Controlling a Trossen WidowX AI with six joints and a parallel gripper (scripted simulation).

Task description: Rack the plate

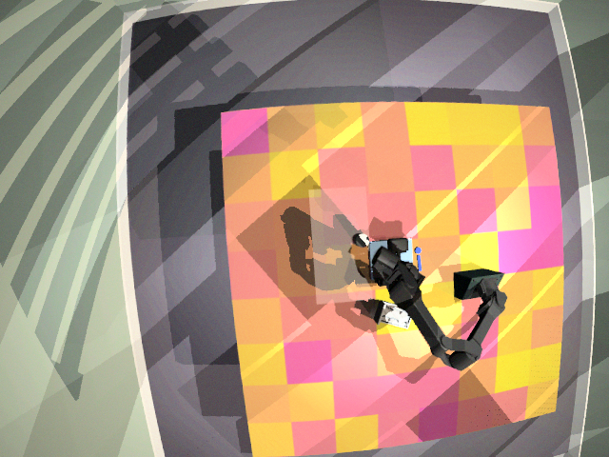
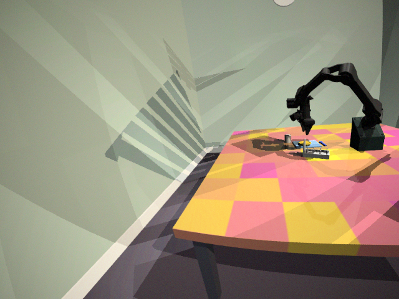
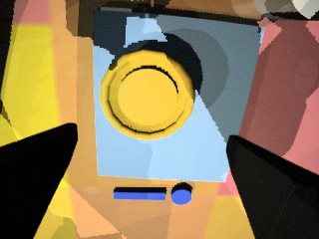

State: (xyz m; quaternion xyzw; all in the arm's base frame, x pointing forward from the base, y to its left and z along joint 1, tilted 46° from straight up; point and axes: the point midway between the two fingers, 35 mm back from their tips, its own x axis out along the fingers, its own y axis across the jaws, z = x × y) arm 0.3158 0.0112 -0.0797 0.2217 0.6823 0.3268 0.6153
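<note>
The yellow plate is 60 mm below my gripper tip. Also, from my gripper tip: blue utensil: 110 mm behind, 30 mm to the right, 70 mm below; then cup: 100 mm ahead, 80 mm to the right, 50 mm below; then dish rack: 30 mm behind, 170 mm to the left, 50 mm below.
</note>
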